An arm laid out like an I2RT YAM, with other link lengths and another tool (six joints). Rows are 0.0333 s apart.
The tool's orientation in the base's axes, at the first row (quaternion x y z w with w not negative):
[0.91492 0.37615 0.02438 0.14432]
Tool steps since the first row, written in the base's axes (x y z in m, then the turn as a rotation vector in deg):
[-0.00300 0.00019 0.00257 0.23 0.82 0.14]
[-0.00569 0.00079 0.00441 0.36 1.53 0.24]
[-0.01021 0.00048 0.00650 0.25 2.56 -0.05]
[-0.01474 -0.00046 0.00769 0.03 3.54 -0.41]
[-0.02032 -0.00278 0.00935 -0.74 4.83 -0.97]
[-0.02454 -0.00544 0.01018 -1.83 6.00 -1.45]
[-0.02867 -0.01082 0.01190 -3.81 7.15 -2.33]
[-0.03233 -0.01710 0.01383 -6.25 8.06 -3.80]
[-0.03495 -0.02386 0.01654 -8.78 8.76 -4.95]
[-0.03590 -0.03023 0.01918 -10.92 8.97 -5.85]
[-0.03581 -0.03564 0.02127 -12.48 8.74 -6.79]
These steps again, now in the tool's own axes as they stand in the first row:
[-0.00218 -0.00145 -0.00297 0.73 -0.36 -0.30]
[-0.00381 -0.00316 -0.00529 1.31 -0.72 -0.55]
[-0.00739 -0.00544 -0.00790 1.96 -1.57 -0.54]
[-0.01136 -0.00756 -0.00951 2.51 -2.49 -0.47]
[-0.01708 -0.00933 -0.01138 2.89 -4.04 -0.37]
[-0.02200 -0.01017 -0.01217 2.95 -5.71 -0.37]
[-0.02881 -0.00886 -0.01312 2.39 -8.08 -0.11]
[-0.03592 -0.00657 -0.01399 1.37 -10.77 0.70]
[-0.04267 -0.00302 -0.01532 0.12 -13.30 1.24]
[-0.04795 0.00138 -0.01643 -1.21 -15.15 1.72]
[-0.05178 0.00568 -0.01709 -2.42 -16.32 2.44]

